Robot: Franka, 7 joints.
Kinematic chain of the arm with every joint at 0, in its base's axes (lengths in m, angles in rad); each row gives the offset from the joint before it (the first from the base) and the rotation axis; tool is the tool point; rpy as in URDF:
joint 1: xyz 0 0 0.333 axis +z
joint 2: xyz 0 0 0 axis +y
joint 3: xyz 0 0 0.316 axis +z
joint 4: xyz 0.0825 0 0 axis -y
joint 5: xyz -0.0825 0 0.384 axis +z
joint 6: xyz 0 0 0 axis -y
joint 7: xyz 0.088 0 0 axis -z
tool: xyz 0 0 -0.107 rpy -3.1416 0 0
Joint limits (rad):
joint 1: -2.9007..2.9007
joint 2: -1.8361..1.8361
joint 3: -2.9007..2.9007
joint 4: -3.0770..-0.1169
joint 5: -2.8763..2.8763
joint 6: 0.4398..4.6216
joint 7: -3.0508..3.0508
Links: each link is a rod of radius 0.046 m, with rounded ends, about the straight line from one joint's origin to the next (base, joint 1, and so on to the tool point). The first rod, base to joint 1, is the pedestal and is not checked.
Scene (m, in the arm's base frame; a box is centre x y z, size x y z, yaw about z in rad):
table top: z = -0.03
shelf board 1: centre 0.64 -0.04 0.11 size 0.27 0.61 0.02 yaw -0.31
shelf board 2: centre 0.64 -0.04 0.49 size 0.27 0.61 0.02 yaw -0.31
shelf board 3: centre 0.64 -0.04 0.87 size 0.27 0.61 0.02 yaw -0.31
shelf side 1: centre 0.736 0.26 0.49 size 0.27 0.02 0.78 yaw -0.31
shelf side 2: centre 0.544 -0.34 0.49 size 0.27 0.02 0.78 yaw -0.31
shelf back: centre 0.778 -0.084 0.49 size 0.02 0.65 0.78 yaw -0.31
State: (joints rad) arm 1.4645 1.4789 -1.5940 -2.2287 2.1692 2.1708 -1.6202
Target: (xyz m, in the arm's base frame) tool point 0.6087 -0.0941 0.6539
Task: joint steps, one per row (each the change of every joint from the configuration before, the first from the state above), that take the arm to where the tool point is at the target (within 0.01 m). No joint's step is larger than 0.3 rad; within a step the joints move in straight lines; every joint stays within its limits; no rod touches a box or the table.
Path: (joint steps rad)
1: 0.2317 0.0058 -0.0173 -0.1867 -0.0151 0.0143 0.0000
2: 0.2317 0.0058 -0.0173 -0.1866 -0.0151 0.0144 0.0000
3: 0.2317 0.0058 -0.0173 -0.1867 -0.0151 0.0143 0.0000
4: -0.1891 0.0656 -0.2263 0.0970 0.0330 0.0837 0.0000
5: -0.1890 0.0656 -0.2263 0.0970 0.0330 0.0838 0.0000
6: -0.1890 0.0656 -0.2264 0.0970 0.0331 0.0837 0.0000
7: -0.1804 -0.1767 0.1209 0.2517 -0.0007 -0.0892 0.0000
8: -0.1804 -0.1767 0.1209 0.2518 -0.0006 -0.0893 0.0000
9: -0.1804 -0.1767 0.1209 0.2517 -0.0007 -0.0892 0.0000

